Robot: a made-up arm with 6 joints.
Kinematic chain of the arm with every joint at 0, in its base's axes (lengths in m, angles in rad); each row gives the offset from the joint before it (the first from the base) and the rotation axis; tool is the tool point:
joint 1: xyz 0 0 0.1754 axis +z
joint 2: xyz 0 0.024 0 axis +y
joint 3: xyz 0 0 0.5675 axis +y
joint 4: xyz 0 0 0.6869 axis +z
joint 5: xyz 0 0 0 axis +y
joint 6: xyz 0 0 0.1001 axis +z
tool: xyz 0 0 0
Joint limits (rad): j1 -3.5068..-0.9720 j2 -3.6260..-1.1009 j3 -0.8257..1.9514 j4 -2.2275..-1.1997 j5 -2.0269..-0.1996 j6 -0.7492..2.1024
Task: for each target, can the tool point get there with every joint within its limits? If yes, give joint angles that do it. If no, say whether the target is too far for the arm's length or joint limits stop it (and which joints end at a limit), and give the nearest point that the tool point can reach.
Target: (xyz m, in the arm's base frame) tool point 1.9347 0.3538 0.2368
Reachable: no: too far | nearest point 1.3305 0.2433 0.2176 | short by 0.615 m
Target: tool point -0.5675 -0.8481 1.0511
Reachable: no: joint limits stop it (at a limit: joint 2, joint 3) | nearest point -0.0694 -0.1038 0.9019 | short by 0.908 m
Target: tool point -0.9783 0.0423 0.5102
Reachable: no: joint limits stop it (at a limit: joint 1, joint 3, joint 4, joint 5) | nearest point -0.3447 0.5756 0.5578 | short by 0.830 m
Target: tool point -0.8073 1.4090 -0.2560
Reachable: no: too far | nearest point -0.6502 1.1348 -0.1720 | short by 0.327 m
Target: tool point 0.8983 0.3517 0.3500
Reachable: yes | joints -2.6520 -2.2316 1.4854 -1.3516 -1.1222 1.1608
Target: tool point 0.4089 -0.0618 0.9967
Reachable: yes | joints -3.0330 -1.3939 1.5748 -1.8835 -1.0324 0.5228
